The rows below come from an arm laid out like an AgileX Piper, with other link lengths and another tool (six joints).
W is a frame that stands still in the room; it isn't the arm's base.
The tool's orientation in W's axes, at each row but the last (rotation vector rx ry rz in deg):
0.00 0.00 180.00
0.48 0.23 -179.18
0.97 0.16 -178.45
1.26 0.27 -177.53
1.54 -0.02 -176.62
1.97 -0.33 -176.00
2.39 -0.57 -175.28
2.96 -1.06 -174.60
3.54 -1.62 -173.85
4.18 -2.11 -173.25
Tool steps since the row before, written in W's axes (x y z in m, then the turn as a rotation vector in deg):
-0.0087 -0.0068 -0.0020 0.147 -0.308 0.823
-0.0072 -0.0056 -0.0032 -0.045 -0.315 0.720
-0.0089 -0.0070 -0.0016 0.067 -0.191 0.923
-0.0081 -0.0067 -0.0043 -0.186 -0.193 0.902
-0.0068 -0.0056 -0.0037 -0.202 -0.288 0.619
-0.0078 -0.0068 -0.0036 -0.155 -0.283 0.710
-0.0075 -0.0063 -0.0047 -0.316 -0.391 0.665
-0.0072 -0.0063 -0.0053 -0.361 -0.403 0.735
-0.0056 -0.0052 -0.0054 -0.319 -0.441 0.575
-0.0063 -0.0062 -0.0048 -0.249 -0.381 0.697
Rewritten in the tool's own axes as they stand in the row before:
0.0087 0.0068 -0.0020 -0.147 0.308 0.823
0.0073 0.0055 -0.0031 0.046 0.313 0.721
0.0091 0.0068 -0.0015 -0.072 0.191 0.923
0.0084 0.0064 -0.0042 0.181 0.182 0.905
0.0072 0.0052 -0.0036 0.208 0.276 0.623
0.0083 0.0062 -0.0034 0.159 0.275 0.712
0.0081 0.0056 -0.0045 0.329 0.369 0.671
0.0079 0.0055 -0.0051 0.373 0.378 0.743
0.0063 0.0045 -0.0052 0.341 0.417 0.580
0.0072 0.0053 -0.0046 0.259 0.368 0.700

